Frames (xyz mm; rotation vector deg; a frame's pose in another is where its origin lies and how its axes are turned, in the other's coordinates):
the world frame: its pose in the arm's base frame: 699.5 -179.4 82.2 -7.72 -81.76 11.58
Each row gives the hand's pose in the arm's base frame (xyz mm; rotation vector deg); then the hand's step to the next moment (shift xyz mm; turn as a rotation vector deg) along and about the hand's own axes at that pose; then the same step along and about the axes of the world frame.
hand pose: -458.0 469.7 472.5 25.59 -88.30 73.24
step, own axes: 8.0 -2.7 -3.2 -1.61 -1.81 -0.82
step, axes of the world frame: 8.7 2.5 0.5 -0.35 -0.45 -2.49
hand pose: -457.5 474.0 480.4 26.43 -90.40 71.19
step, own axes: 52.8 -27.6 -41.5 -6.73 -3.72 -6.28
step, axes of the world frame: 66.4 26.1 -13.5 -2.75 2.57 -9.19
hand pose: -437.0 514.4 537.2 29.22 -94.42 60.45
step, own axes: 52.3 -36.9 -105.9 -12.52 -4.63 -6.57
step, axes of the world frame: 91.1 58.5 -60.0 -7.47 2.26 -12.67
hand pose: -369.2 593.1 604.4 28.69 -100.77 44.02
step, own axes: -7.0 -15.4 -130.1 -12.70 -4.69 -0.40
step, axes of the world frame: 52.3 69.1 -98.5 -10.26 -1.56 -8.70
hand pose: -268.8 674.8 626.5 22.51 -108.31 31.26
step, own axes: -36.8 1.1 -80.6 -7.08 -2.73 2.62
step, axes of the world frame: 11.2 41.6 -77.5 -7.21 -2.16 -2.80
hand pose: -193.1 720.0 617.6 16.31 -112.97 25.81
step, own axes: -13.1 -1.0 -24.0 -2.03 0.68 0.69
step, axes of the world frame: 3.0 8.3 -25.9 -2.08 0.78 -0.36
